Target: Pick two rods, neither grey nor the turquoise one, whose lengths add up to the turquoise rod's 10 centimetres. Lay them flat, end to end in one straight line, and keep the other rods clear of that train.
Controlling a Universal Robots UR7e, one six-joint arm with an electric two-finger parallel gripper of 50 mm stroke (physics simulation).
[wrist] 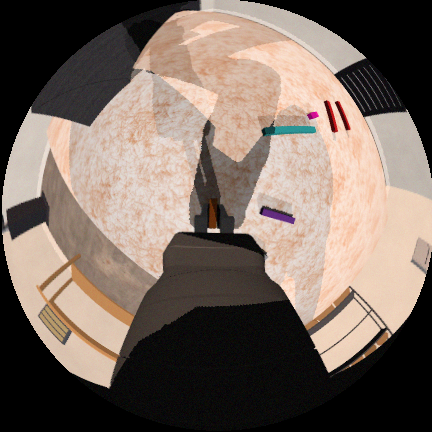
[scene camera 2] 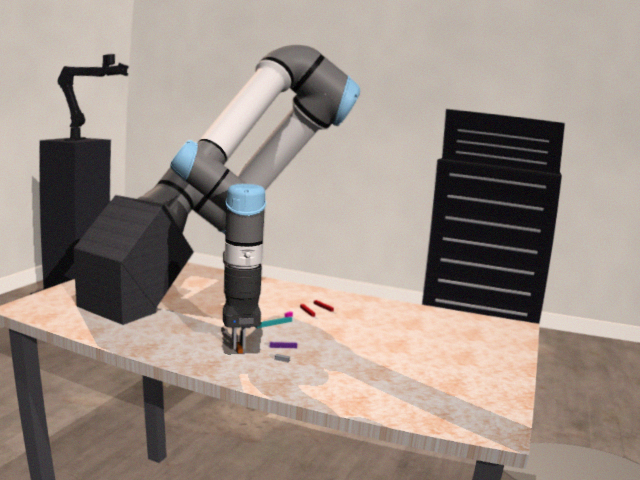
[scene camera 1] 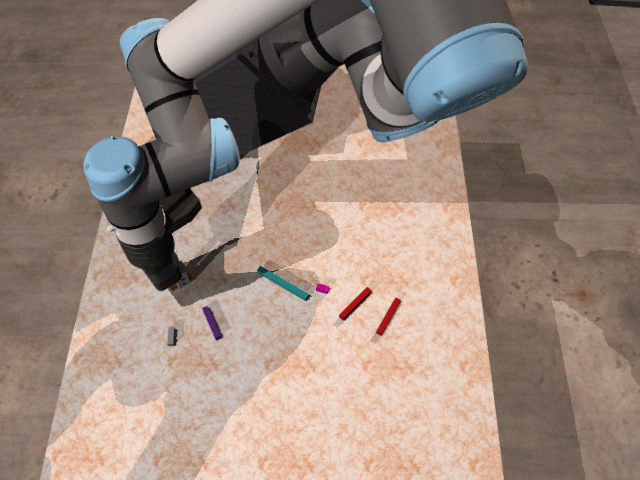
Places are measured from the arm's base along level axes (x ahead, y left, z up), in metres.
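Where they show: gripper, fingertip midpoint: [wrist: 212, 211] [scene camera 2: 238, 347] [scene camera 1: 181, 280]; arm's base, link origin: [scene camera 2: 154, 223] [scene camera 1: 289, 54].
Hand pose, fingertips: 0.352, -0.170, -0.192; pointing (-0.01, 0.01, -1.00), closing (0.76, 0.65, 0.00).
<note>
Things, the pixels of their top centre, and the offset from my fingertips, as dx, dy, dz.
- orange rod, top centre: [wrist: 212, 213] [scene camera 2: 238, 345] +0.001, -0.002, +0.006
- purple rod, top centre: [wrist: 279, 216] [scene camera 1: 211, 321] [scene camera 2: 283, 343] +0.076, +0.062, +0.006
- turquoise rod, top centre: [scene camera 1: 282, 281] [wrist: 293, 128] [scene camera 2: 273, 320] -0.002, +0.173, +0.006
- short magenta rod, top centre: [scene camera 1: 322, 287] [wrist: 314, 114] [scene camera 2: 288, 312] +0.006, +0.241, +0.006
- short grey rod, top centre: [scene camera 1: 170, 335] [scene camera 2: 282, 355] +0.103, -0.001, +0.006
My gripper [scene camera 1: 180, 282] [scene camera 2: 238, 341] [wrist: 212, 211] points down at the table top, shut on the orange rod [scene camera 2: 239, 349] [wrist: 213, 212]; the fingers hide part of the rod. The purple rod [scene camera 1: 211, 322] [scene camera 2: 283, 345] [wrist: 277, 215] lies flat beside the gripper. The turquoise rod [scene camera 1: 284, 283] [scene camera 2: 276, 322] [wrist: 292, 130] lies farther off, with the short magenta rod [scene camera 1: 322, 288] [scene camera 2: 288, 314] [wrist: 313, 115] near its end. One red rod [scene camera 1: 355, 303] [scene camera 2: 307, 310] [wrist: 331, 116] and another red rod [scene camera 1: 389, 316] [scene camera 2: 323, 305] [wrist: 343, 115] lie apart, beyond the magenta one.
The short grey rod [scene camera 1: 171, 335] [scene camera 2: 282, 358] lies near the purple rod, on its side away from the turquoise rod. The robot's black base block [scene camera 2: 121, 258] stands on the table at the back left in the scene camera 2 view. A black cabinet [scene camera 2: 493, 206] stands beyond the table.
</note>
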